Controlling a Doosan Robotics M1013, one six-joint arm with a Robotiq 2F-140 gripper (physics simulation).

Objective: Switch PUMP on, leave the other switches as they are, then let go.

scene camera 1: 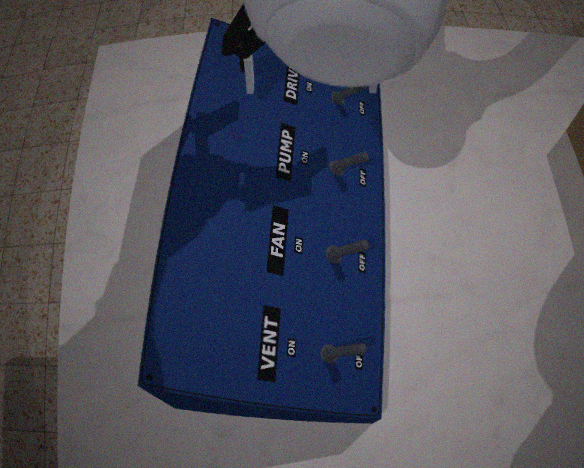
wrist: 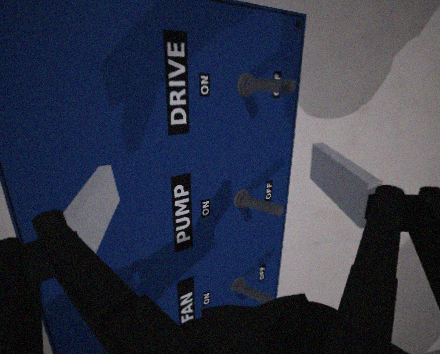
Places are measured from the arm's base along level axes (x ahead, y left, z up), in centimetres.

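Pixels of known places: gripper, fingertip midpoint: [scene camera 1: 311, 84] [wrist: 215, 171].
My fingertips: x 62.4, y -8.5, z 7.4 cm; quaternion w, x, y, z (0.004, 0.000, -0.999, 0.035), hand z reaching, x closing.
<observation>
Ahead of a thing's pixels: the offset from my fingertips to its top centre. Level surfaces: height alone.
The blue switch panel [scene camera 1: 210, 310] [wrist: 65, 100] carries several grey lever switches. The PUMP lever @[dx -5.0, dy +6.8, dz -5.2 cm] [scene camera 1: 350, 163] [wrist: 260, 203] leans toward its OFF label. The DRIVE lever @[dx -6.1, dy -5.1, dz -5.2 cm] [scene camera 1: 350, 93] [wrist: 267, 85], the FAN lever @[dx -3.9, dy +18.8, dz -5.2 cm] [scene camera 1: 349, 251] [wrist: 252, 290] and the VENT lever @[dx -2.8, dy +30.7, dz -5.2 cm] [scene camera 1: 345, 352] also lean toward OFF. My gripper [scene camera 1: 311, 91] [wrist: 215, 171] is wide open and empty above the panel's DRIVE and PUMP end. In the wrist view one finger is over the label side and the other beyond the OFF edge. The arm hides part of the DRIVE label in the scene view.
The panel lies on a pale table @[dz -18.2 cm] [scene camera 1: 450, 300] [wrist: 350, 65], with tiled floor [scene camera 1: 30, 200] at the left of the scene view. The grey arm link [scene camera 1: 345, 40] covers the panel's far end there. Shadows of the arm fall across the panel and table.
</observation>
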